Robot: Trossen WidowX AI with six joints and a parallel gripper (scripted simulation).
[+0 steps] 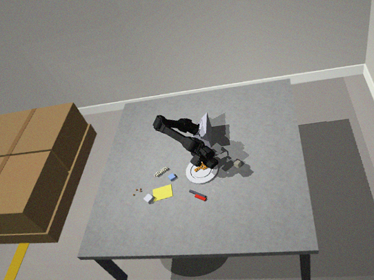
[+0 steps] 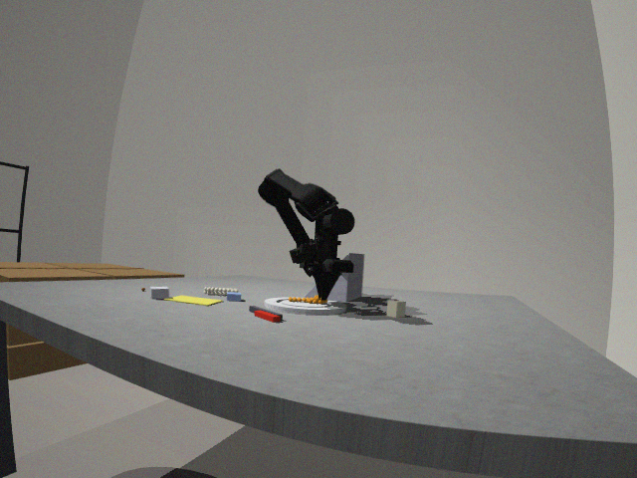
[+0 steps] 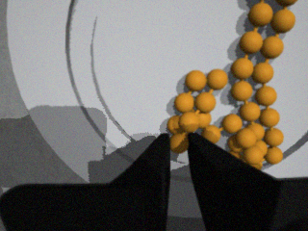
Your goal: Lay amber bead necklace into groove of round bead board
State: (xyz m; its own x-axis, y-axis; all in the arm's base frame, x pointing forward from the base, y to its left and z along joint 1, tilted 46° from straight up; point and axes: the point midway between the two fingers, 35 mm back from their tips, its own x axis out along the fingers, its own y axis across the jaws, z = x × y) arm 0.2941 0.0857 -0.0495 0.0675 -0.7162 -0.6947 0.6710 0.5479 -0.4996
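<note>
My gripper tip is now 2 cm short of the round bead board, 4 cm to the left of it and 1 cm above it. Also, from my gripper tip: blue cube 6 cm ahead, 23 cm to the right, 1 cm below; then cream cube 18 cm to the left; then red-handled tool 20 cm ahead, 4 cm to the right, 2 cm below.
</note>
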